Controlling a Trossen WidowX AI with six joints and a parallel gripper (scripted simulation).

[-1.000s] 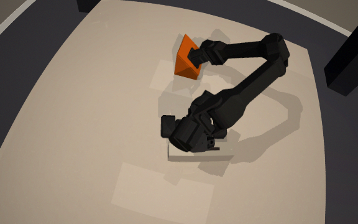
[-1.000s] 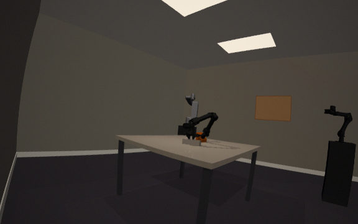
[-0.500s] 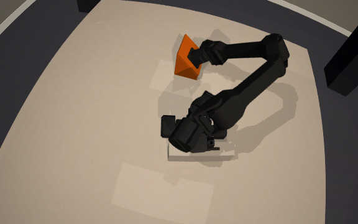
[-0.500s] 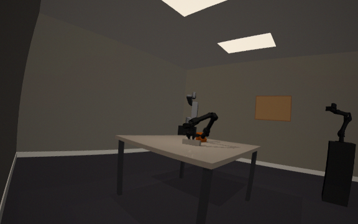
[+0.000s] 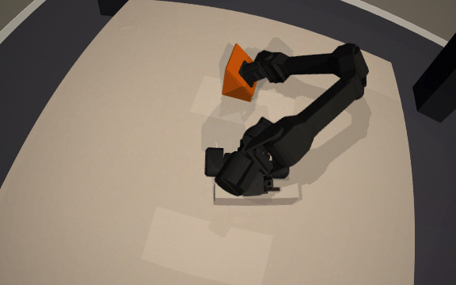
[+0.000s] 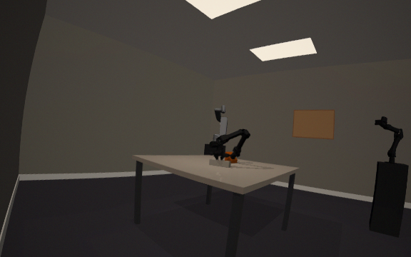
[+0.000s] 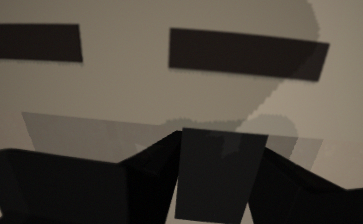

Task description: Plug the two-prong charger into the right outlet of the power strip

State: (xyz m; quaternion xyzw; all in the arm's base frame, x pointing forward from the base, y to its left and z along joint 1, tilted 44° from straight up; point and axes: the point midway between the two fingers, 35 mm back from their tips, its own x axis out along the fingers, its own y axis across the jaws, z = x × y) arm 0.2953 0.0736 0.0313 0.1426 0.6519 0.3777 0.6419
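Now: the black two-prong charger 2 cm ahead of my gripper tip and 1 cm above it.
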